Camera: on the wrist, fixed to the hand. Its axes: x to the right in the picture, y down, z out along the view.
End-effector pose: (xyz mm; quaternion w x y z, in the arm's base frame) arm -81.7 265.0 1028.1 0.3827 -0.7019 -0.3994 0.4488
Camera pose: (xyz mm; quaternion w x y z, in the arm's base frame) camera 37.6 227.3 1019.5 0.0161 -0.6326 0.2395 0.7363
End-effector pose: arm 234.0 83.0 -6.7 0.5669 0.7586 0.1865 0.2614
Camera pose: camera 164.5 158.5 65.3 0.1021 0.7814 -0.4315 0.4391
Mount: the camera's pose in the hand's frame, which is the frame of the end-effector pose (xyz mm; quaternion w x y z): 1.9 48.2 -115.7 0.6850 0.1708 -0.1348 0.6953
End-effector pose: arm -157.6 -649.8 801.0 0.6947 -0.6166 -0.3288 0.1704
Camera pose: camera -70.9 -726.0 752.1 0.4184 -0.5094 0.1390 0.7390
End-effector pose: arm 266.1 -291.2 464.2 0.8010 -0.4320 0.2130 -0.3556
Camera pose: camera 210.9 -337.2 361.5 0.8984 -0.0589 0.2776 0.3352
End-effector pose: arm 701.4 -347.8 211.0 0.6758 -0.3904 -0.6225 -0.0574
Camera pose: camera 821.2 -383.2 199.9 0.4856 -0.5926 -0.2559 0.5895
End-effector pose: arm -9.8 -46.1 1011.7 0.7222 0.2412 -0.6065 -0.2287
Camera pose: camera 106.5 -1.5 1026.2 0.5308 -0.1640 -0.7196 0.4166
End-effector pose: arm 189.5 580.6 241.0 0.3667 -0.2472 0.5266 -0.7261
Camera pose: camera 115.3 638.1 158.0 0.8692 0.1616 0.3591 -0.2990
